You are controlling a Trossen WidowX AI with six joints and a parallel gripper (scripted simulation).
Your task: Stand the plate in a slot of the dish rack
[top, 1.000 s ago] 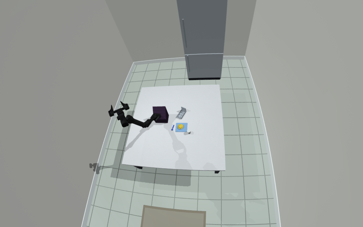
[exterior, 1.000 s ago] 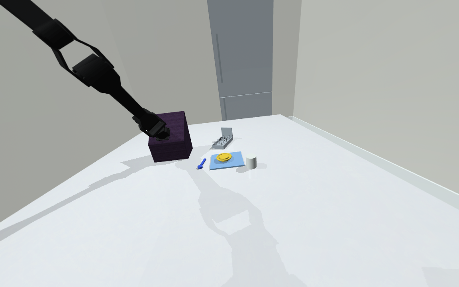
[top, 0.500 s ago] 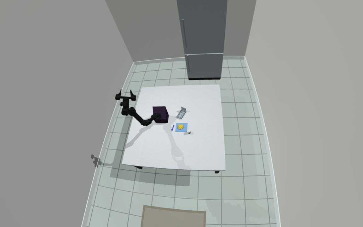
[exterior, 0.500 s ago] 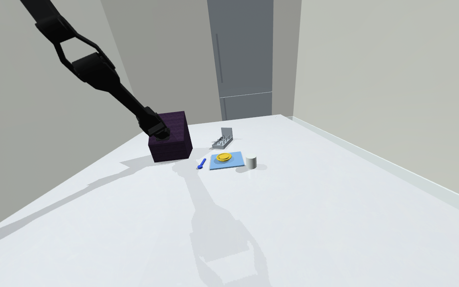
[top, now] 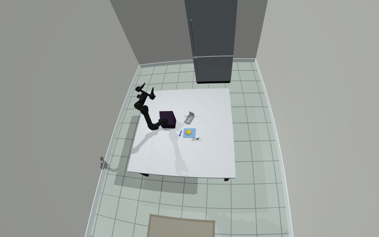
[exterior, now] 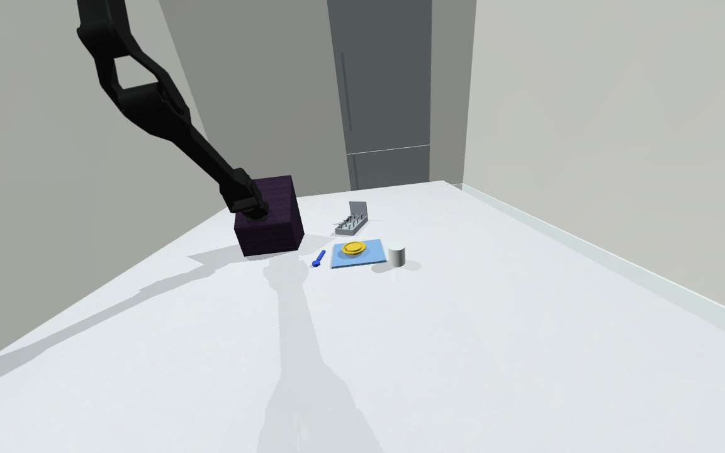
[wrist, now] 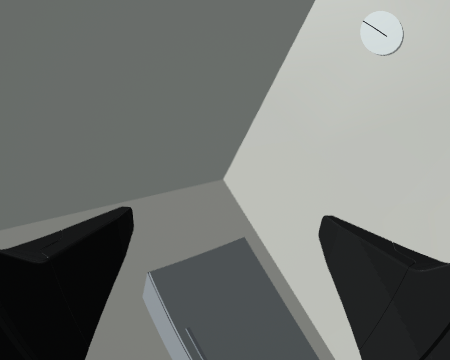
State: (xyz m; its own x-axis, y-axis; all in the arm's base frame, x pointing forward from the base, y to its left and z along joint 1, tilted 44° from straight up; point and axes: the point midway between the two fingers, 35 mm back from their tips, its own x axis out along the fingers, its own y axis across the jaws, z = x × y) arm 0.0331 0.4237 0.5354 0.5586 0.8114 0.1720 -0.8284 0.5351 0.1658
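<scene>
My gripper tip is now 240 mm short of the yellow plate, 40 mm to the left of it and 820 mm above it. The rest, counted from my gripper tip: blue mat 250 mm ahead, 50 mm to the right, 830 mm below; then blue spoon 130 mm ahead, 60 mm to the right, 830 mm below; then grey dish rack 230 mm ahead, 160 mm to the left, 810 mm below.
</scene>
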